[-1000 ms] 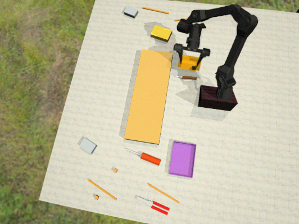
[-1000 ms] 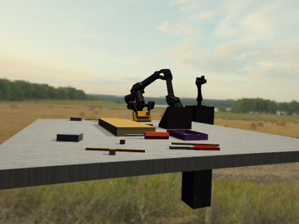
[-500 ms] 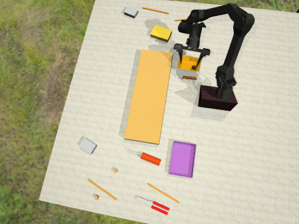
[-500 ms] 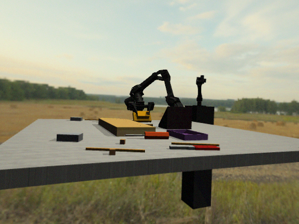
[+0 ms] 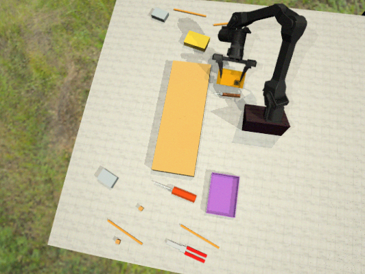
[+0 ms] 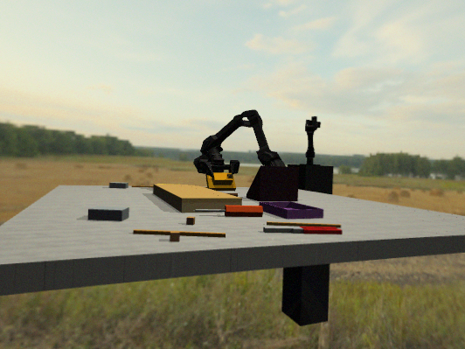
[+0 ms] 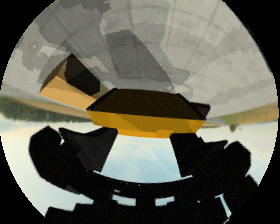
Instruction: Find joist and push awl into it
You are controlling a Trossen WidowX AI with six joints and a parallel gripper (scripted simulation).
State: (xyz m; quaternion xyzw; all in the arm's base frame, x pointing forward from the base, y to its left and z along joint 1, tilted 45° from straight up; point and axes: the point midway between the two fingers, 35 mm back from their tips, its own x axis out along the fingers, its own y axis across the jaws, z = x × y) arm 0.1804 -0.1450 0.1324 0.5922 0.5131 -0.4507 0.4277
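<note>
Now: gripper tip 20 mm past the yellow stud finder. Round my gripper tip: yellow block 230 mm to the right, 180 mm ahead, 70 mm below; then purple tray 490 mm to the left, 70 mm below, 20 mm behind; then awl 70 mm below, 40 mm to the left, 20 mm ahead.
</note>
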